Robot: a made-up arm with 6 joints. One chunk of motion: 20 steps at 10 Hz.
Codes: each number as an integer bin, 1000 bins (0 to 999) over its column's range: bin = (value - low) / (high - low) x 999, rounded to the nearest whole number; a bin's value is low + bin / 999 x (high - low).
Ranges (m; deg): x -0.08..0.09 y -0.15..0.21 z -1.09..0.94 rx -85..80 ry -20..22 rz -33..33
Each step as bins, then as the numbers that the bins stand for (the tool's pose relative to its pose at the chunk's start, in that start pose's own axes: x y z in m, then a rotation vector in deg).
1 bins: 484 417 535 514 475 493
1 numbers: 0.0024 0.0003 -0.0029 -0.11 -0.03 -0.43
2 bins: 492 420 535 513 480 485
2 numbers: 0.0037 0.0014 -0.0029 -0.27 0.18 -0.96
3 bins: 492 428 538 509 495 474
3 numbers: 0.0037 0.0042 0.0032 -0.93 0.81 -1.68
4 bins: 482 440 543 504 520 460
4 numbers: 0.0020 0.0086 0.0134 -1.76 1.86 -2.61
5 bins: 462 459 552 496 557 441
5 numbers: -0.0014 0.0154 0.0317 -3.08 3.42 -3.86
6 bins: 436 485 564 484 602 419
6 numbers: -0.0058 0.0248 0.0561 -5.06 5.31 -5.32
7 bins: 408 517 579 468 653 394
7 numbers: -0.0106 0.0363 0.0865 -7.70 7.45 -6.97
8 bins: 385 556 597 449 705 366
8 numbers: -0.0145 0.0504 0.1231 -10.84 9.64 -8.82
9 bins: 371 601 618 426 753 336
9 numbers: -0.0169 0.0666 0.1658 -14.64 11.66 -10.80
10 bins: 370 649 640 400 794 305
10 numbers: -0.0170 0.0839 0.2105 -18.93 13.38 -12.85
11 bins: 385 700 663 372 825 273
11 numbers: -0.0145 0.1023 0.2572 -23.56 14.68 -14.96
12 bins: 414 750 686 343 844 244
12 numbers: -0.0095 0.1203 0.3040 -28.35 15.48 -16.88
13 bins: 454 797 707 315 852 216
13 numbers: -0.0027 0.1372 0.3466 -32.97 15.82 -18.73
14 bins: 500 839 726 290 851 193
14 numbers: 0.0051 0.1523 0.3853 -37.10 15.78 -20.25
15 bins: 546 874 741 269 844 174
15 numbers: 0.0129 0.1650 0.4157 -40.57 15.48 -21.50
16 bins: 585 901 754 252 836 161
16 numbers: 0.0195 0.1747 0.4422 -43.38 15.15 -22.36
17 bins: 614 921 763 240 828 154
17 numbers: 0.0245 0.1819 0.4604 -45.36 14.81 -22.83
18 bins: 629 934 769 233 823 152
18 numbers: 0.0270 0.1866 0.4726 -46.52 14.60 -22.96
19 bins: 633 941 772 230 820 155
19 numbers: 0.0277 0.1891 0.4787 -47.01 14.47 -22.76
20 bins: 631 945 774 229 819 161
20 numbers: 0.0274 0.1905 0.4828 -47.18 14.43 -22.36
